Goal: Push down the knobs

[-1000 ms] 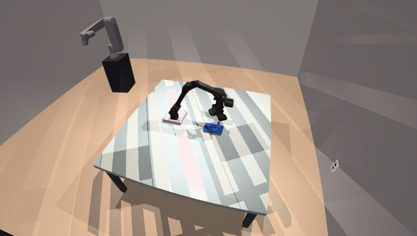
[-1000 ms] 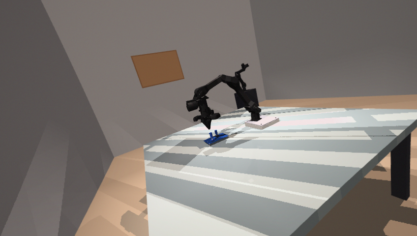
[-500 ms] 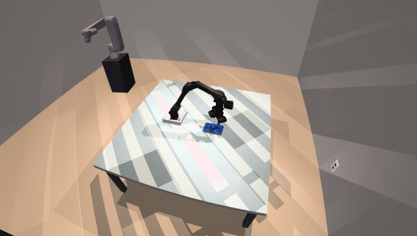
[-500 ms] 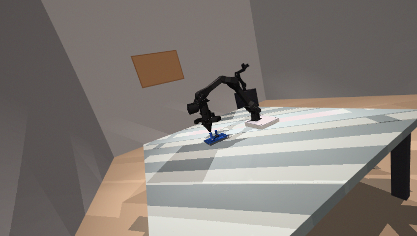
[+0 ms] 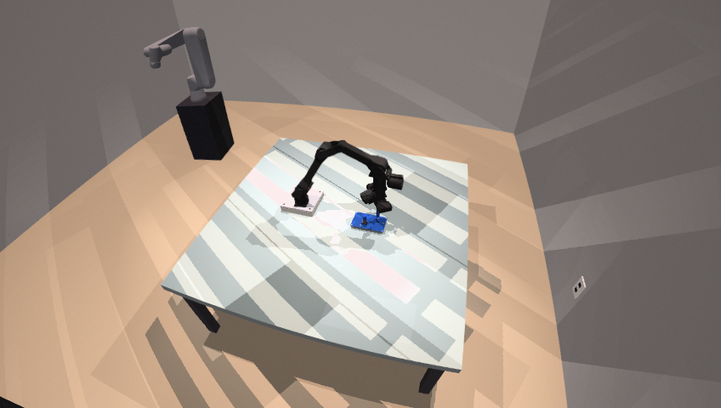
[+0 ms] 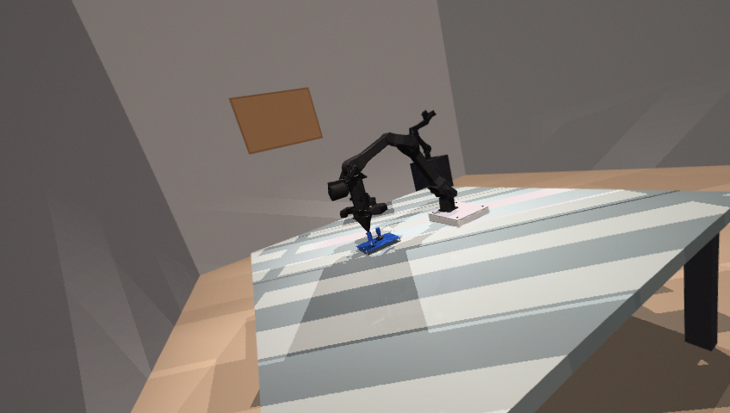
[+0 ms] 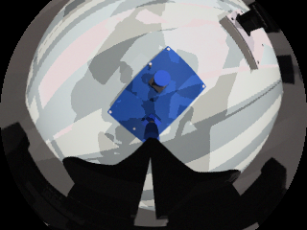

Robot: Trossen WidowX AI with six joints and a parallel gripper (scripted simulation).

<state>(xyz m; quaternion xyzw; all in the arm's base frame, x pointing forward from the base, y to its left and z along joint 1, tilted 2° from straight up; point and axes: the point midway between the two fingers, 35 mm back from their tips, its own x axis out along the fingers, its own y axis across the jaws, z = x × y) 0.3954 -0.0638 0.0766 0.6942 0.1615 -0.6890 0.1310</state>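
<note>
My gripper tip is 20 mm above the blue knob.
</note>
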